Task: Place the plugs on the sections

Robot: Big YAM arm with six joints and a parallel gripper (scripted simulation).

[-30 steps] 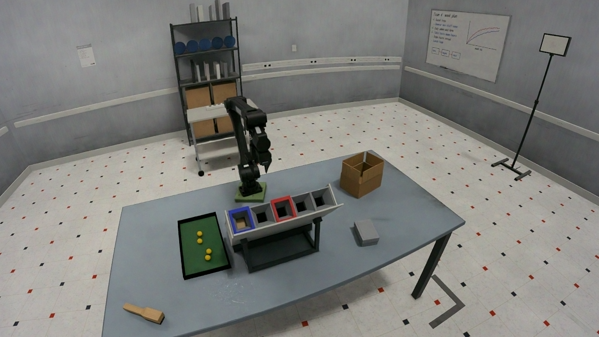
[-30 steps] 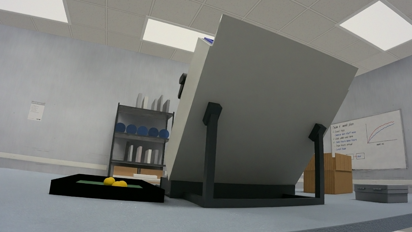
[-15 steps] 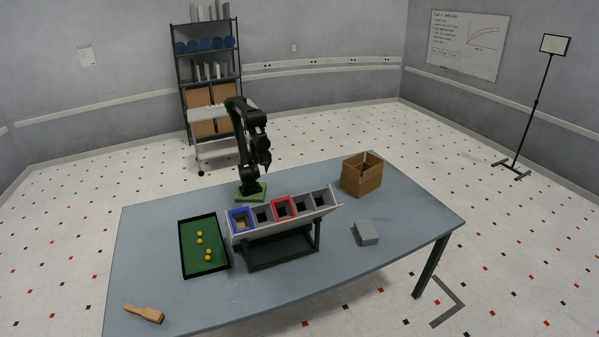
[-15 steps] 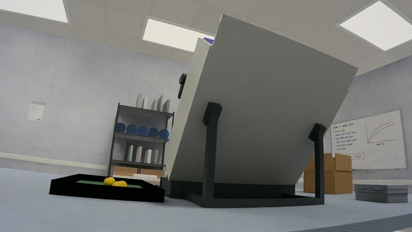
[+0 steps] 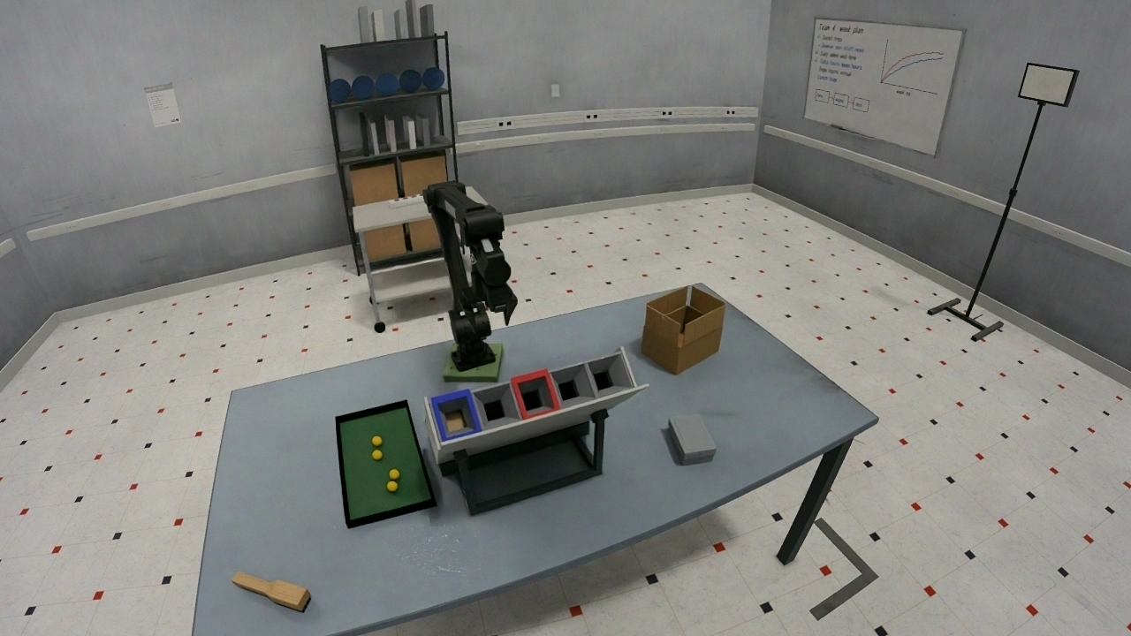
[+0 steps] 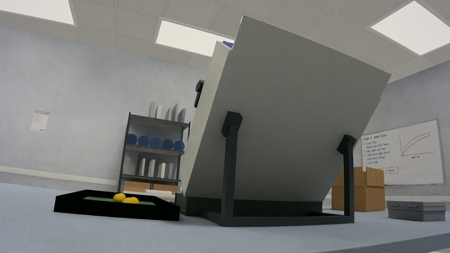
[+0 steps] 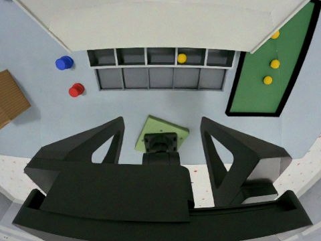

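Right now my hand is 33 cm to the left of the green tray and 30 cm above it. The rest, counted from my hand: blue band: 28 cm ahead, 16 cm to the right, 2 cm above; cover: 14 cm ahead, 10 cm below, 1 cm to the right; red band: 29 cm ahead, 2 cm above, 1 cm to the right.
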